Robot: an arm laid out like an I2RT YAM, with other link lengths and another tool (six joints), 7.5 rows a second.
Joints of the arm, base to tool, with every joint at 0 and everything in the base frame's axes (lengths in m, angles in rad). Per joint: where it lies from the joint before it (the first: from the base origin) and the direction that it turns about. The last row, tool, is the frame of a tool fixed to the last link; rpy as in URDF.
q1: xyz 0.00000 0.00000 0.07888 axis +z
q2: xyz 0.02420 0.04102 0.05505 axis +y
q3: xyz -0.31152 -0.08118 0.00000 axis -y
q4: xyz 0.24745 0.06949 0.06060 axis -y
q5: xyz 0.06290 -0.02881 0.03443 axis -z
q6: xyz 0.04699 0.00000 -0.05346 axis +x
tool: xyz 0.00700 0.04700 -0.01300 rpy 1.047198 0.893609 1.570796
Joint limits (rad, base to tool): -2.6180..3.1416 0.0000..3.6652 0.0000..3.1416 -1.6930..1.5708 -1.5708..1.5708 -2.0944..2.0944
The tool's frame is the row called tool.
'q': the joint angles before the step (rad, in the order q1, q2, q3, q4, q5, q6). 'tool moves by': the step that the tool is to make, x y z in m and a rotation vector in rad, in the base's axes. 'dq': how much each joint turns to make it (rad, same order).
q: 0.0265 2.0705 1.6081 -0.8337 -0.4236 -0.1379
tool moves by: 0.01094 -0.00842 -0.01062 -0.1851 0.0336 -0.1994
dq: -0.0053 -0.0004 0.0004 0.0046 0.2307 0.1426
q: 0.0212 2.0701 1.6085 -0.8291 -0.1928 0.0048
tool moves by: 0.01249 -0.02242 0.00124 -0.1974 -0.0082 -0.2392
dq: -0.0264 -0.0122 0.0259 -0.0214 0.2502 0.1479
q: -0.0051 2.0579 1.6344 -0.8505 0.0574 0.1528
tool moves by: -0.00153 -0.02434 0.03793 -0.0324 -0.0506 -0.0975
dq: -0.0512 -0.0538 0.0691 -0.0740 0.0439 0.0344
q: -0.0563 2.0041 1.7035 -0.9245 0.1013 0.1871
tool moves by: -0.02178 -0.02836 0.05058 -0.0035 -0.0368 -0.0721
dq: -0.0724 -0.0904 0.0633 -0.1167 0.0000 -0.0003
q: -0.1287 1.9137 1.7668 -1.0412 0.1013 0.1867
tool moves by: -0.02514 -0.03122 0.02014 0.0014 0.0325 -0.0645
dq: -0.0893 -0.0557 0.0061 -0.0916 -0.0050 -0.0248
